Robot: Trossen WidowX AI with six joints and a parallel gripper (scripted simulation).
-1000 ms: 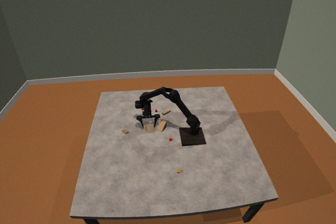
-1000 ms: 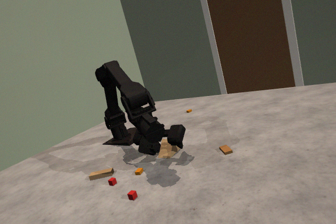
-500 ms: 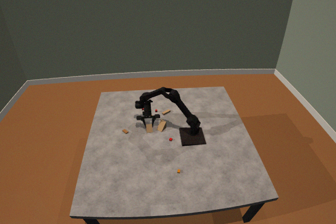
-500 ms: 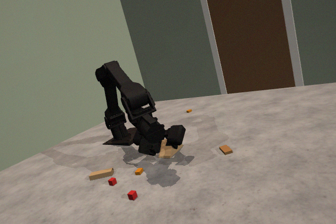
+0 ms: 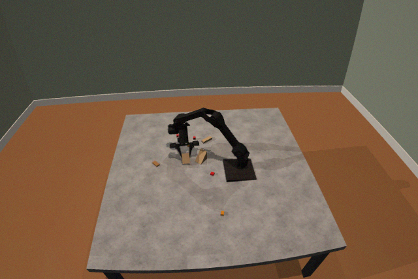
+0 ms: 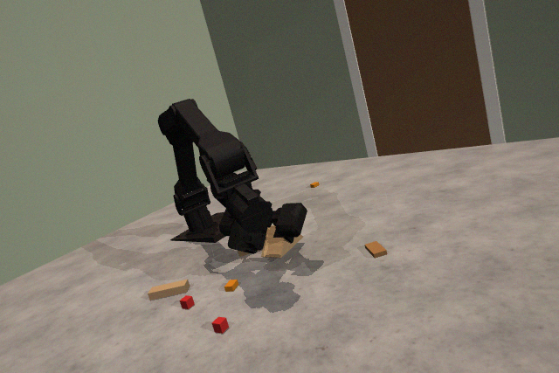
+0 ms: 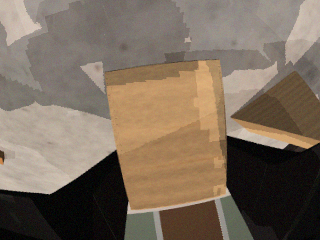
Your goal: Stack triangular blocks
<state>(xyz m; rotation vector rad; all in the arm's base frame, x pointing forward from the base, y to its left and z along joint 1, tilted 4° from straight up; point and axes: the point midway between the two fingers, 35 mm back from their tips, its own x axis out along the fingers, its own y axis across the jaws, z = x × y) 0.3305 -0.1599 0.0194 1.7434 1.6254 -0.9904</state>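
Right now the red cube is 130 mm behind my gripper tip, 160 mm to the left of it and 20 mm below it. Also, from my gripper tip: thin tan plank 180 mm behind, 160 mm to the right, 20 mm below.
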